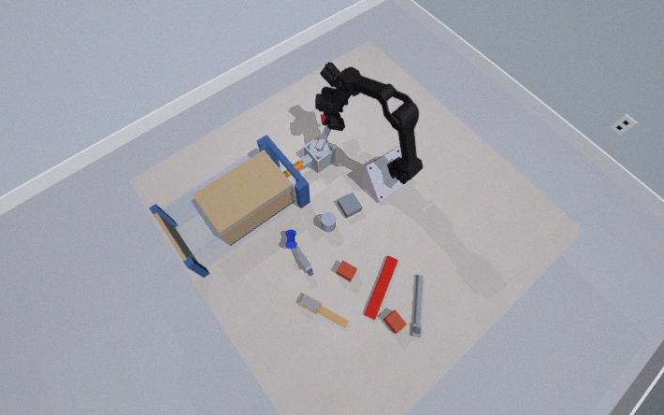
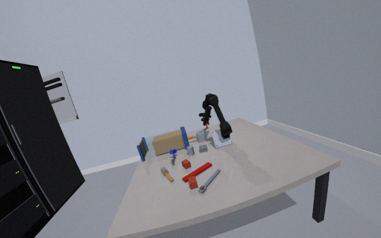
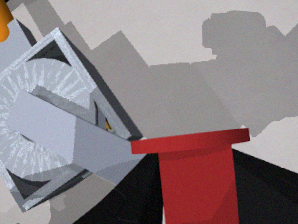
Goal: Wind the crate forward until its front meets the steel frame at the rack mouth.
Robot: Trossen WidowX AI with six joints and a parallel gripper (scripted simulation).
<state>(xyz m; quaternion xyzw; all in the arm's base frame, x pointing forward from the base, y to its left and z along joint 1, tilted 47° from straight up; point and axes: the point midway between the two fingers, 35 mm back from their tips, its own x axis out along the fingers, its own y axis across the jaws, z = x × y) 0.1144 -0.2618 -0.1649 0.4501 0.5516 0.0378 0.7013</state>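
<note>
Right now my gripper tip is 3 cm to the right of the red-knobbed handle, 3 cm above it and 1 cm short of it. Also, from my gripper tip: red knob 2 cm behind, 1 cm to the left; blue frame 23 cm ahead, 8 cm to the left, 2 cm below; grey winch 10 cm below, 6 cm to the left, 5 cm ahead.
</note>
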